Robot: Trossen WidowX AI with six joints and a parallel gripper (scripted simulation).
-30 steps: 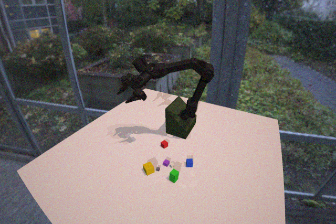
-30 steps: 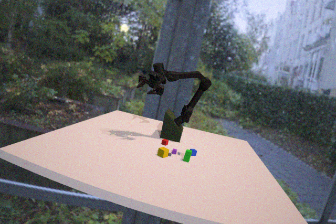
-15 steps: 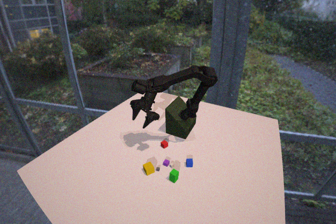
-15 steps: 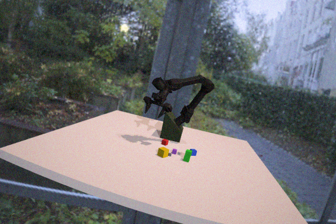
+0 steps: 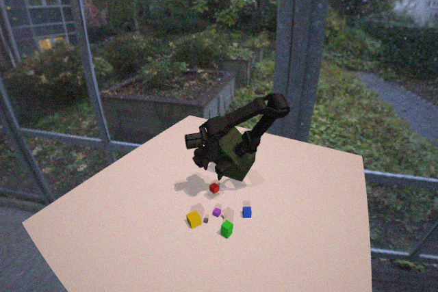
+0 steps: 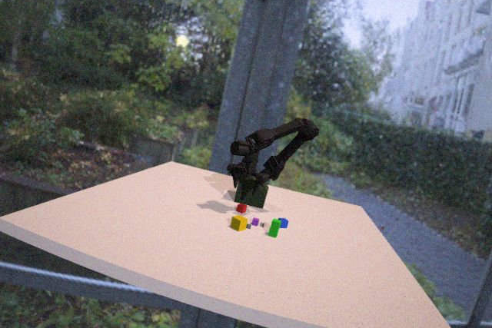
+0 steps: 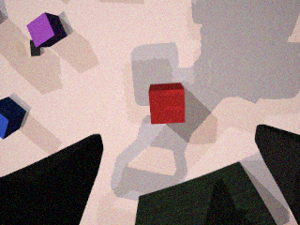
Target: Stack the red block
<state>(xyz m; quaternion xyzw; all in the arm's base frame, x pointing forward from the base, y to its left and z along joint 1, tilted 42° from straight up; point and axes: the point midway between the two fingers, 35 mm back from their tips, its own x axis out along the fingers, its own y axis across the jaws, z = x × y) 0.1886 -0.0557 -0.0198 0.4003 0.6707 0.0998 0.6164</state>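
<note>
Now: the red block 80 mm below my gripper tip and 10 mm to the left of it. Round my gripper tip: yellow block 200 mm ahead, 70 mm below, 10 mm to the left; purple block 120 mm ahead, 80 mm to the left, 80 mm below; grey block 170 mm ahead, 90 mm below, 50 mm to the left.
</note>
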